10 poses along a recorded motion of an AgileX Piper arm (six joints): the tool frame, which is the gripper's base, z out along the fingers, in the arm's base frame.
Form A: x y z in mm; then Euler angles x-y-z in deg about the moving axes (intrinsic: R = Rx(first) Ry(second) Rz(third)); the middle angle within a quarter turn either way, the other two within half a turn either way.
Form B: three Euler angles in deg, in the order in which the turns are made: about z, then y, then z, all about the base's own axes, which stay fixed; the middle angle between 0 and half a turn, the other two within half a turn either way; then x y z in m. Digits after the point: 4 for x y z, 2 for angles.
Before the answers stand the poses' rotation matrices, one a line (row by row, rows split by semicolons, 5 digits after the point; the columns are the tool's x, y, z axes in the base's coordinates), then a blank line. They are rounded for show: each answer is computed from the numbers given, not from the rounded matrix.
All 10 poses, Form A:
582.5 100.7 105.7 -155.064 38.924 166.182
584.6 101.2 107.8 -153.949 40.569 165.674
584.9 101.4 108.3 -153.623 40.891 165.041
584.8 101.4 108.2 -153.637 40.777 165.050
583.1 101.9 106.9 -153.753 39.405 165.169
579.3 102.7 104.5 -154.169 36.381 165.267
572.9 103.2 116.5 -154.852 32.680 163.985
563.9 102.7 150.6 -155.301 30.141 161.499
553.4 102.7 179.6 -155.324 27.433 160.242
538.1 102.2 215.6 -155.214 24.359 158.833
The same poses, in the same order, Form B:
-0.75546 -0.18581 0.62829; 0.04065 0.94380 0.32800; -0.65393 0.27333 -0.70546
-0.73600 -0.18796 0.65036; 0.05444 0.94114 0.33360; -0.67479 0.28094 -0.68245
-0.73034 -0.19513 0.65462; 0.04972 0.94060 0.33585; -0.68127 0.27784 -0.67725
-0.73163 -0.19535 0.65312; 0.04906 0.94049 0.33627; -0.67994 0.27806 -0.67850
-0.74694 -0.19778 0.63480; 0.04180 0.93888 0.34171; -0.66358 0.28177 -0.69301
-0.77862 -0.20475 0.59315; 0.02105 0.93622 0.35079; -0.62714 0.28562 -0.72465
-0.80903 -0.23222 0.53995; -0.02919 0.93339 0.35769; -0.58704 0.27362 -0.76192
-0.82010 -0.27442 0.50213; -0.08932 0.92814 0.36135; -0.56521 0.25150 -0.78568
-0.83530 -0.30003 0.46071; -0.12616 0.92021 0.37054; -0.53513 0.25139 -0.80650
-0.84952 -0.32894 0.41245; -0.16658 0.90906 0.38191; -0.50057 0.25573 -0.82706

22.68 134.87 27.57 0.5825 0.1007 0.1057
22.60 133.04 27.16 0.5846 0.1012 0.1078
22.19 132.63 27.16 0.5849 0.1014 0.1083
22.24 132.73 27.24 0.5848 0.1014 0.1082
23.01 133.87 28.29 0.5831 0.1019 0.1069
24.49 136.44 30.60 0.5793 0.1027 0.1045
24.99 139.63 33.52 0.5729 0.1032 0.1165
23.99 141.78 35.74 0.5639 0.1027 0.1506
25.16 143.76 38.81 0.5534 0.1027 0.1796
27.06 145.80 42.80 0.5381 0.1022 0.2156

